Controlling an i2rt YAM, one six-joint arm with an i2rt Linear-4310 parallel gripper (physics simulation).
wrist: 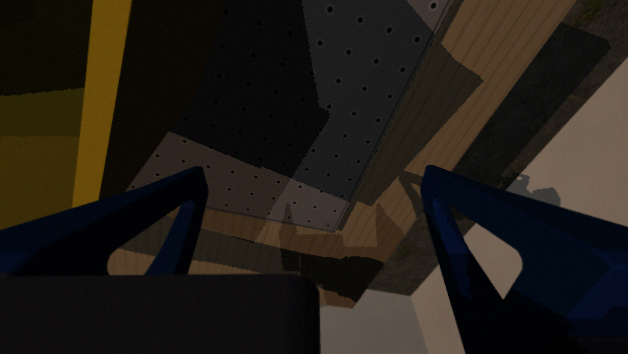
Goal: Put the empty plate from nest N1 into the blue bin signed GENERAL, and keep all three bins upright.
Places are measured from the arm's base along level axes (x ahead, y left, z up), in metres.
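Where they show: gripper, fingertip midpoint: [314,178].
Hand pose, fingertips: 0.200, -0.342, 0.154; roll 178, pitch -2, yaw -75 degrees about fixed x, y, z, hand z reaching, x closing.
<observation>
After its pixels a point has its place, as x, y, z.
My gripper [314,178] {0.200, -0.342, 0.155} is open in the wrist view. Its two dark blue fingers stand wide apart, with no object between the tips. The fingertips are over the near corner of a grey perforated board and the wood beside it. The empty plate, nest N1 and the blue bin signed GENERAL do not show in the wrist view. Part of a yellow container [102,100] {0.228, -0.273, 0.177}, seemingly a bin, shows at the far left; its rim runs down the view and its inside is in shadow. No sign on it can be seen, and I cannot tell how it stands.
The perforated board [350,90] {0.187, -0.384, -0.003} lies on a wooden surface [505,30] {0.263, -0.497, -0.016}. Past the wood runs a dark, stone-like strip [540,85], then a pale surface [585,150] at the right. Deep shadows cover much of the board. A black block [150,315] {0.228, -0.307, 0.234} hides the lower left.
</observation>
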